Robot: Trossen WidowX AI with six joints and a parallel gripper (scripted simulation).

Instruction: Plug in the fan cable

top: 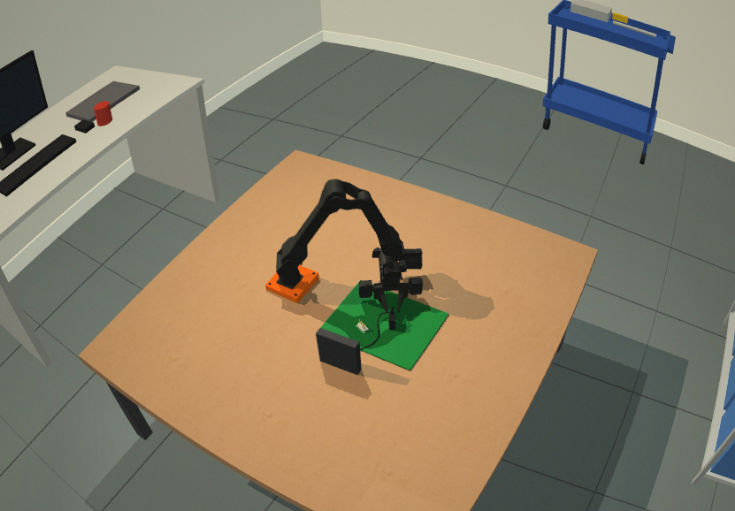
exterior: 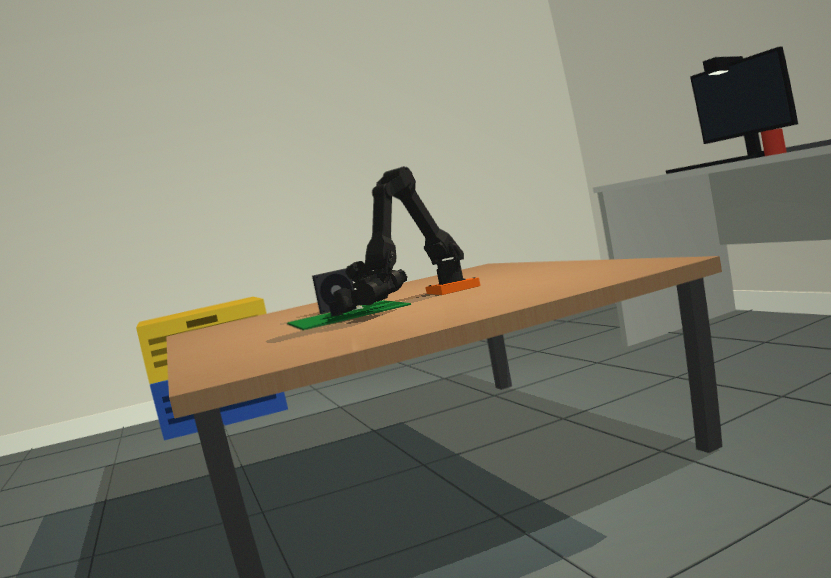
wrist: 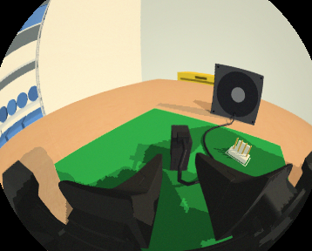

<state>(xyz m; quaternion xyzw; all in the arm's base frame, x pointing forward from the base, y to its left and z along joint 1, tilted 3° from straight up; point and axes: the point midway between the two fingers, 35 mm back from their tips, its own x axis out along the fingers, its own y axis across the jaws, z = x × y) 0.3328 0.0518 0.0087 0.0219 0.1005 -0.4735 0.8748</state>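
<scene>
The black fan plug lies 10 mm ahead of my gripper tip, 20 mm to the right of it and 10 mm below it. The rest, counted from my gripper tip: white four-pin fan header: 60 mm behind, 70 mm to the right, 30 mm below; then green board: 20 mm behind, 20 mm to the right, 50 mm below; then black fan: 40 mm behind, 210 mm to the right, 30 mm above.
</scene>
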